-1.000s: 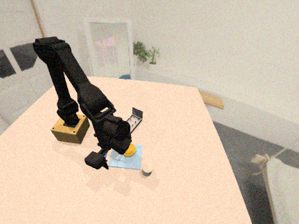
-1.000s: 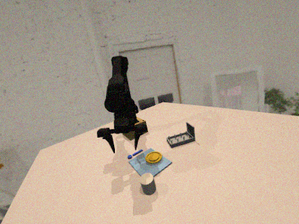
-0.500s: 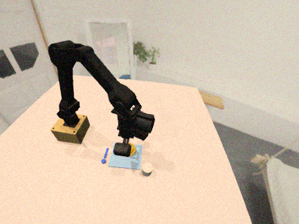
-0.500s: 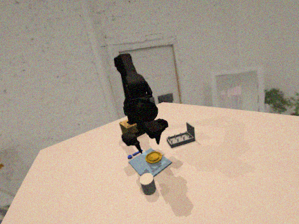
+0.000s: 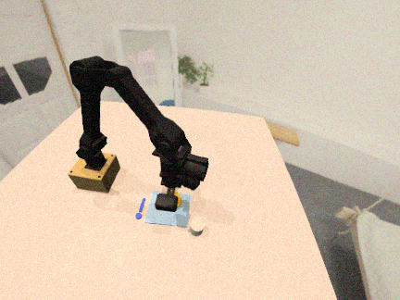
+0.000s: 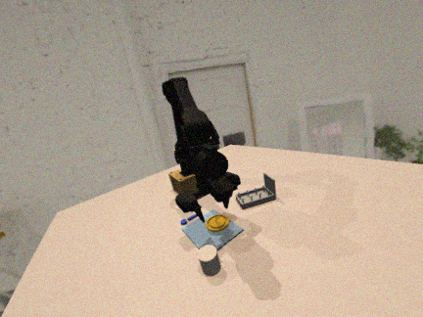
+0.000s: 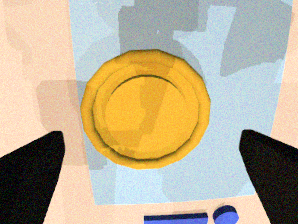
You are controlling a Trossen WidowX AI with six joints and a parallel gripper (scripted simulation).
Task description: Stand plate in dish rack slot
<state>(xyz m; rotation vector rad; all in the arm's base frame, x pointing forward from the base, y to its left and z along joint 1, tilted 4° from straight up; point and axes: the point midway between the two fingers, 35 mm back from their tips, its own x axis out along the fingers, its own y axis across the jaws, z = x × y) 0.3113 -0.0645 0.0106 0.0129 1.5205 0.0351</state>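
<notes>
My gripper tip is now 3 cm above the yellow plate. Also, from my gripper tip: blue spoon (11 cm behind, 5 cm to the right, 5 cm below); white cup (10 cm ahead, 9 cm to the right, 2 cm below); light blue mat (1 cm behind, 2 cm to the right, 5 cm below).
</notes>
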